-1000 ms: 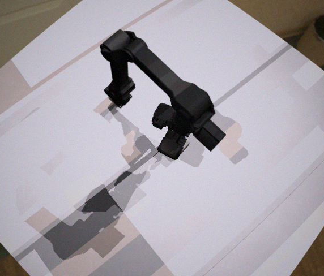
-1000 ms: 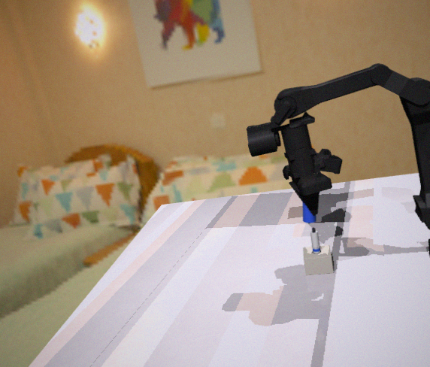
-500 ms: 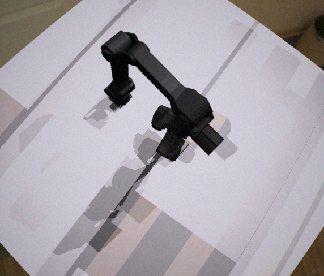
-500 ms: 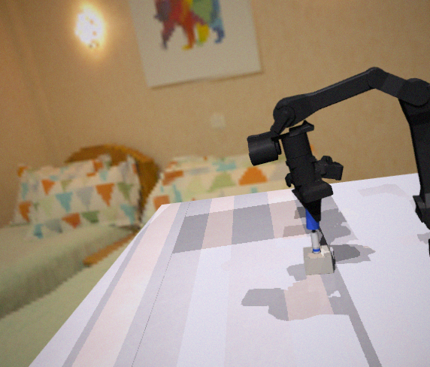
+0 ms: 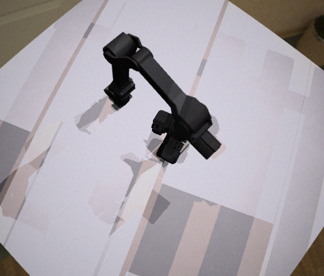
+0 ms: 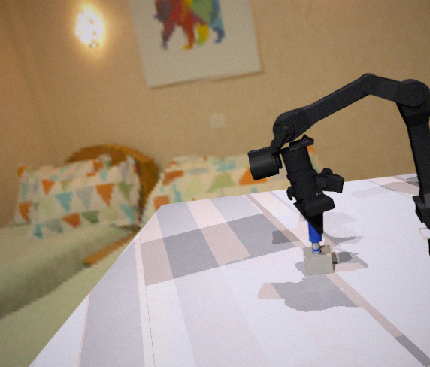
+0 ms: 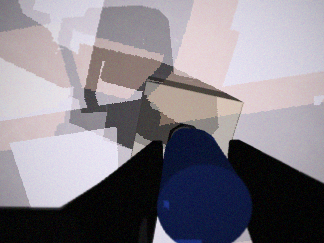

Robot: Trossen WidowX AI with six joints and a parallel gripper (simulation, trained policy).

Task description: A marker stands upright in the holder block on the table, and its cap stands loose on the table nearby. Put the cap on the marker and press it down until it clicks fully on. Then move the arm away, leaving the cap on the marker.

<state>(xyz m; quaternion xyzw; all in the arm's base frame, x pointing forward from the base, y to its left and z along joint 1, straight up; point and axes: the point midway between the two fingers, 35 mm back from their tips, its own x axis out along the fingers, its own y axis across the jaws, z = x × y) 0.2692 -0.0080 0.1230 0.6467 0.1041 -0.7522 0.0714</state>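
Right now my gripper tip is 10 mm short of the blue cap and 10 mm below it. From my gripper tip the other things lie so: holder block (10 mm ahead, 70 mm below).
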